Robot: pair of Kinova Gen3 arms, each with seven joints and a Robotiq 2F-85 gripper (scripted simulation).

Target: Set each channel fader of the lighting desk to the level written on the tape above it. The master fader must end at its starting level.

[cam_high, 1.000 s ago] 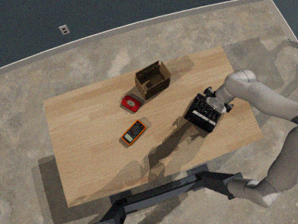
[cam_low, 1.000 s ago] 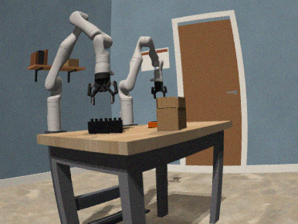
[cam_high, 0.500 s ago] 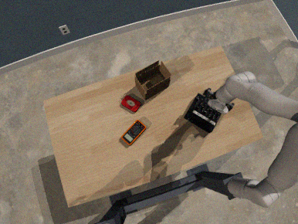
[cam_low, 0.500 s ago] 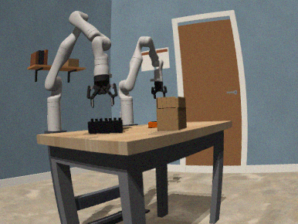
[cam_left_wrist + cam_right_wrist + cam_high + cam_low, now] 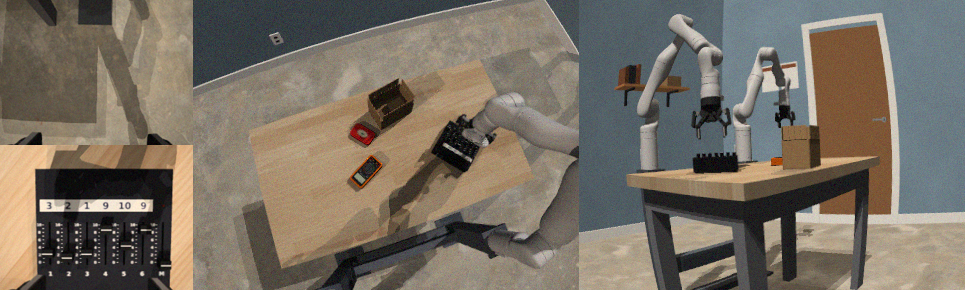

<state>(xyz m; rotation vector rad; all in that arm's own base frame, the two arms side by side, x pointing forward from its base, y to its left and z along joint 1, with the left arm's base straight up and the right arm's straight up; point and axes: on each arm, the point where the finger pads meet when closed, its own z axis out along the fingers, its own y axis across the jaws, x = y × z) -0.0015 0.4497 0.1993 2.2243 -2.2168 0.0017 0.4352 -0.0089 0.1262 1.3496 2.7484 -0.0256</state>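
Right now my right hand is 20 mm past the fader 4, 40 mm to the right of it and 60 mm above it. From my right hand the other things lie so: fader 2: 30 mm behind, 10 mm to the right, 60 mm below; fader 3: 20 mm behind, 60 mm below; fader 5: 10 mm ahead, 40 mm to the left, 60 mm below.
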